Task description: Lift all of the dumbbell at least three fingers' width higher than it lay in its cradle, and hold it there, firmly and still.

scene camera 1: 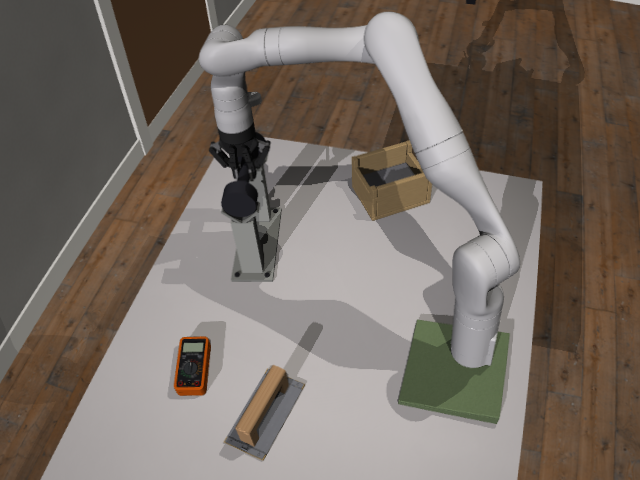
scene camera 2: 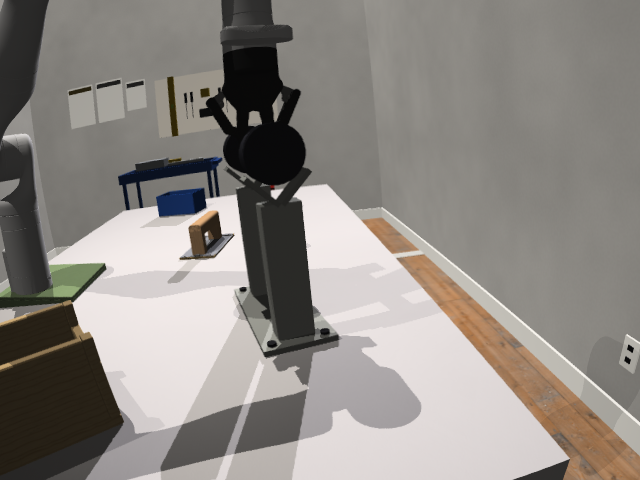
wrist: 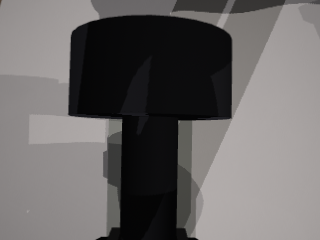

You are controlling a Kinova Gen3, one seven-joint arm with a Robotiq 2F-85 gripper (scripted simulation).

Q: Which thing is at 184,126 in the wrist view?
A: A grey cradle stand.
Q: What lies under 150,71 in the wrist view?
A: A black dumbbell.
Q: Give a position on a grey cradle stand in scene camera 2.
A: At 273,233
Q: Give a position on a black dumbbell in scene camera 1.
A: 239,199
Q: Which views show the wooden crate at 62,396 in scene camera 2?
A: Scene camera 1 and scene camera 2 only.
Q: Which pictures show the black dumbbell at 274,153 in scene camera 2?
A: Scene camera 1, scene camera 2 and the wrist view: all of them.
